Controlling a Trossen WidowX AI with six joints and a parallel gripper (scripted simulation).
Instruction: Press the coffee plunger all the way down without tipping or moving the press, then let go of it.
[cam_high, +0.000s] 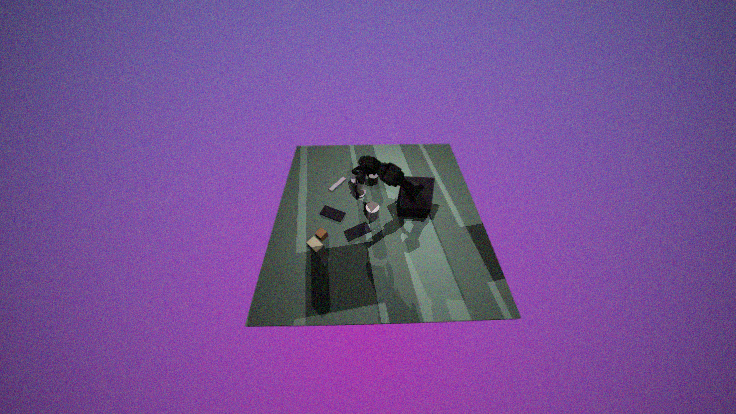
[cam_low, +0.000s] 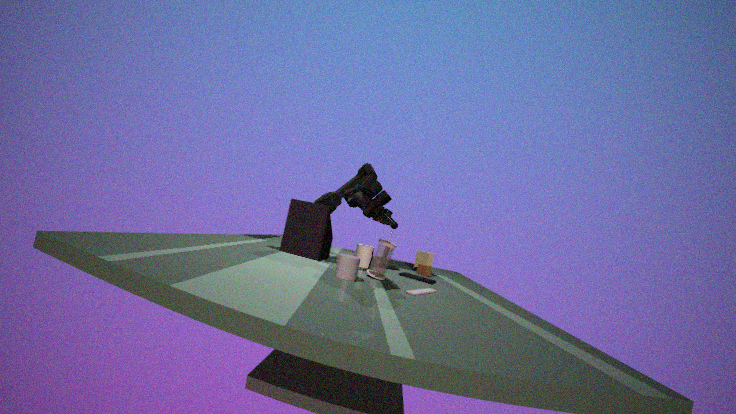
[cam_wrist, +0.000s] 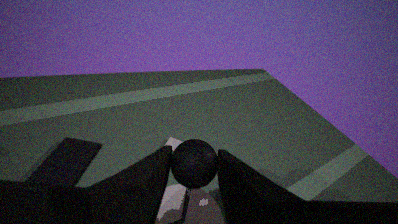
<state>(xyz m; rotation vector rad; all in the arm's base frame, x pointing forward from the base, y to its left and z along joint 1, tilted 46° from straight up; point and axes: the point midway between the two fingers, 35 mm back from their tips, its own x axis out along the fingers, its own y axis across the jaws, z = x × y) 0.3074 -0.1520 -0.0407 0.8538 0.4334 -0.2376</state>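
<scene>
My gripper tip is now 10 cm above the coffee press, 2 cm to the right of it and 2 cm past it.
</scene>
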